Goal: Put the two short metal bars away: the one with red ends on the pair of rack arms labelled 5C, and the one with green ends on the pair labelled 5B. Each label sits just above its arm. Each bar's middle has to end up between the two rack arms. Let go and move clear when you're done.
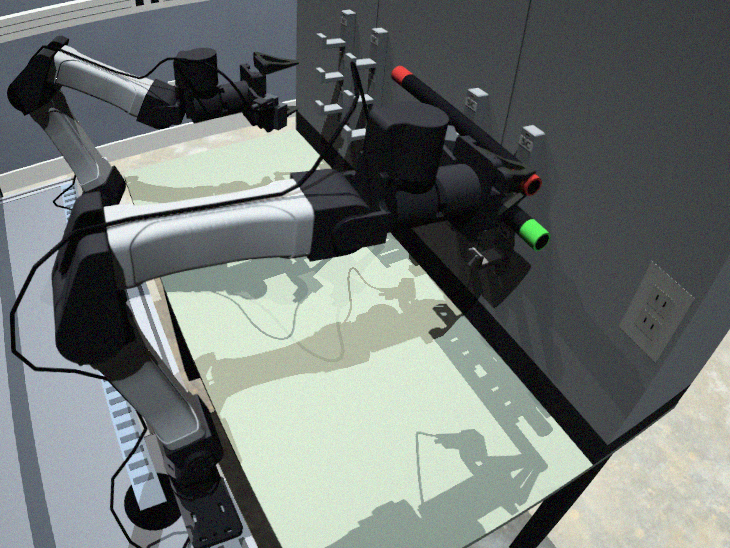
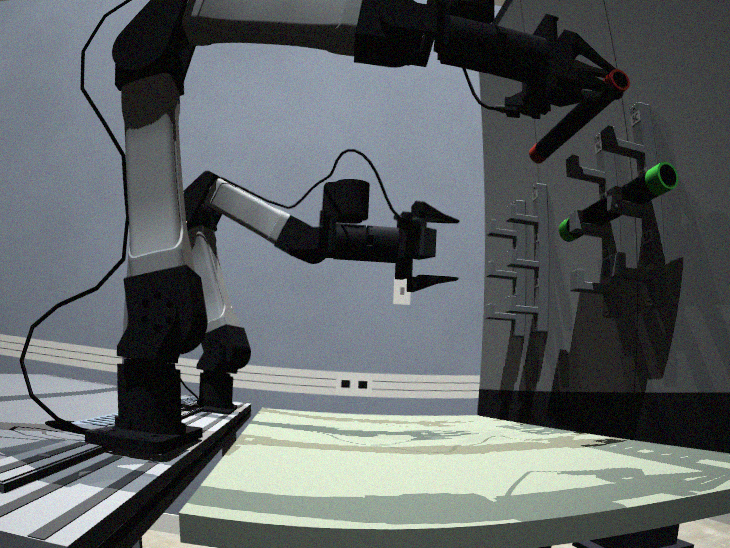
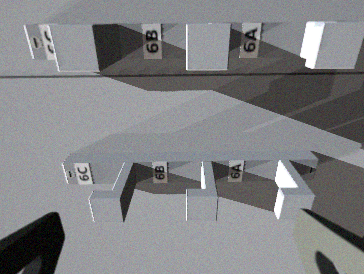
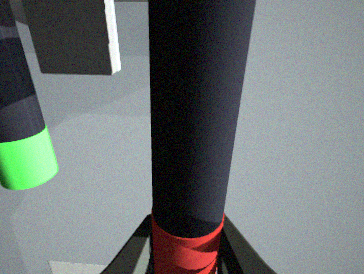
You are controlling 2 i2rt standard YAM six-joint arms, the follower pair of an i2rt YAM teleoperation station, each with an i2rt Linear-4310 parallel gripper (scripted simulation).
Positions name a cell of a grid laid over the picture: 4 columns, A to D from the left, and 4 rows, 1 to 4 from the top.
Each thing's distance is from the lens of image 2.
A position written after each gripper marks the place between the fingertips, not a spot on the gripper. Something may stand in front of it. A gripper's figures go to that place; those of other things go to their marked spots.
left gripper (image 2: C2): 114 cm
right gripper (image 2: D1): 72 cm
red-ended bar (image 2: D1): 78 cm
green-ended bar (image 2: D2): 68 cm
The marked spots on the red-ended bar and the green-ended bar are 15 cm apart.
